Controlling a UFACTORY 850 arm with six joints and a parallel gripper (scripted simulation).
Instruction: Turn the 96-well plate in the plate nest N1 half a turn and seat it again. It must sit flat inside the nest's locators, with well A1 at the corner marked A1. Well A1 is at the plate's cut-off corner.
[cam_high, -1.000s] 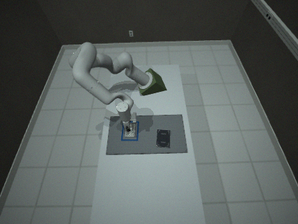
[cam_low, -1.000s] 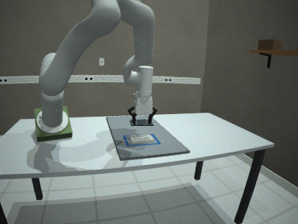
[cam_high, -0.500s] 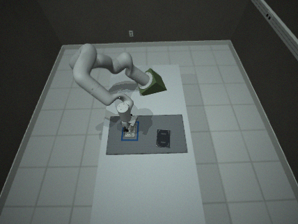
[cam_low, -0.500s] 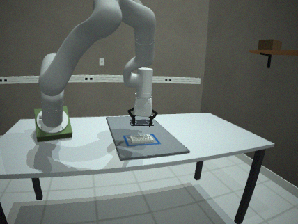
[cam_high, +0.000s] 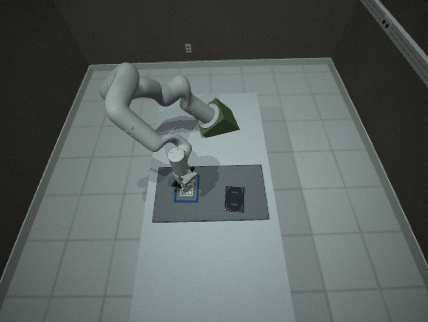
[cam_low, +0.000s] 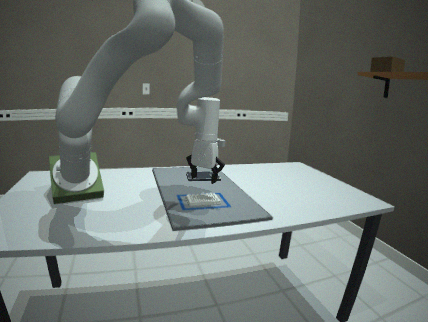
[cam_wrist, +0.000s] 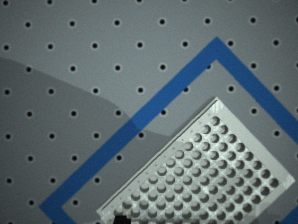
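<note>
My gripper is now 9 cm above the white 96-well plate. Also, from my hand: dark plate nest N1: 12 cm ahead, 29 cm to the left, 9 cm below.
</note>
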